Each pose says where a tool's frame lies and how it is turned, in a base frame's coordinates. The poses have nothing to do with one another.
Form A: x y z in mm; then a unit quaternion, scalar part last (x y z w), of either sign.
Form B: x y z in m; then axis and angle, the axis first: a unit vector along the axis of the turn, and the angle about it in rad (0 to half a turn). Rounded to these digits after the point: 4 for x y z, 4 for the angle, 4 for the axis.
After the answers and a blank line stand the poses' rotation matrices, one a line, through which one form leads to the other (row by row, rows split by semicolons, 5 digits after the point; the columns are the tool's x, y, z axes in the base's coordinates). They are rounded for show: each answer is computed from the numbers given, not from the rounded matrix.
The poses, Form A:
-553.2, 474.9, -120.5, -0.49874, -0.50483, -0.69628, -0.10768
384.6, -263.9, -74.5, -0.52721, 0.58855, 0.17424, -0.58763
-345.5, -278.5, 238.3, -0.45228, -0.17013, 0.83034, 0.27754
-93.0, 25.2, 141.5, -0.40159, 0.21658, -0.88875, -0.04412
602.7, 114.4, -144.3, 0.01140, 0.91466, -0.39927, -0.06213
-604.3, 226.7, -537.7, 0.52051, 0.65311, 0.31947, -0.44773
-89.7, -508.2, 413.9, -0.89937, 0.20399, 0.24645, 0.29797
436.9, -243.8, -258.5, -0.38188, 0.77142, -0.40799, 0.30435
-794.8, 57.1, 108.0, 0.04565, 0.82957, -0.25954, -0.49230
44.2, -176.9, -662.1, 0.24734, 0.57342, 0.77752, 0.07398
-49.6, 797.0, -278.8, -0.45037, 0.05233, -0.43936, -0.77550
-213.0, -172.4, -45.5, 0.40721, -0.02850, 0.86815, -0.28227
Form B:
-0.5532, 0.4749, -0.1205, 0.5017, 0.5078, 0.7004, 2.9258
0.3846, -0.2639, -0.0745, 0.6516, -0.7274, -0.2153, 1.8853
-0.3455, -0.2785, 0.2383, -0.4708, -0.1771, 0.8643, 2.5791
-0.0930, 0.0252, 0.1415, 0.4020, -0.2168, 0.8896, 3.0533
0.6027, 0.1144, -0.1443, -0.0114, -0.9164, 0.4000, 3.0173
-0.6043, 0.2267, -0.5377, -0.5821, -0.7304, -0.3573, 2.2131
-0.0897, -0.5082, 0.4139, -0.9422, 0.2137, 0.2582, 2.5365
0.4369, -0.2438, -0.2585, -0.4009, 0.8098, -0.4283, 2.5231
-0.7948, 0.0571, 0.1080, -0.0524, -0.9531, 0.2982, 2.1121
0.0442, -0.1769, -0.6621, 0.2480, 0.5750, 0.7797, 2.9935
-0.0496, 0.7970, -0.2788, 0.7133, -0.0829, 0.6959, 1.3666
-0.2130, -0.1724, -0.0455, -0.4245, 0.0297, -0.9050, 2.5693

-0.47932 0.35361 0.80325; 0.65351 -0.46710 0.59560; 0.58581 0.81042 -0.00719
0.24651 -0.41580 -0.87541; -0.82535 0.38339 -0.41451; 0.50797 0.82470 -0.24867
-0.43683 -0.30701 -0.84553; 0.61480 -0.78805 -0.03148; -0.65666 -0.53359 0.53299
-0.67356 -0.25237 0.69471; -0.09553 -0.90229 -0.42041; 0.73293 -0.34953 0.58364
-0.99202 -0.02876 -0.12276; 0.07047 0.68091 -0.72897; 0.10455 -0.73180 -0.67345
-0.05722 0.96597 -0.25226; 0.39383 0.25402 0.88339; 0.91740 -0.04880 -0.39496
0.79530 -0.51379 -0.32173; -0.22006 -0.73920 0.63652; -0.56486 -0.43542 -0.70095
-0.52308 -0.34083 0.78117; -0.83752 0.37543 -0.39701; -0.15796 -0.86191 -0.48183
-0.51111 -0.17981 -0.84050; 0.33129 0.86111 -0.38567; 0.79311 -0.47556 -0.38055
-0.86670 0.16862 0.46947; 0.39870 -0.33143 0.85510; 0.29978 0.92829 0.22002
0.60845 -0.72858 0.31458; 0.63431 0.20827 -0.74450; 0.47691 0.65253 0.58886
-0.50900 0.46690 0.72313; -0.51332 -0.83902 0.18040; 0.69095 -0.27937 0.66673

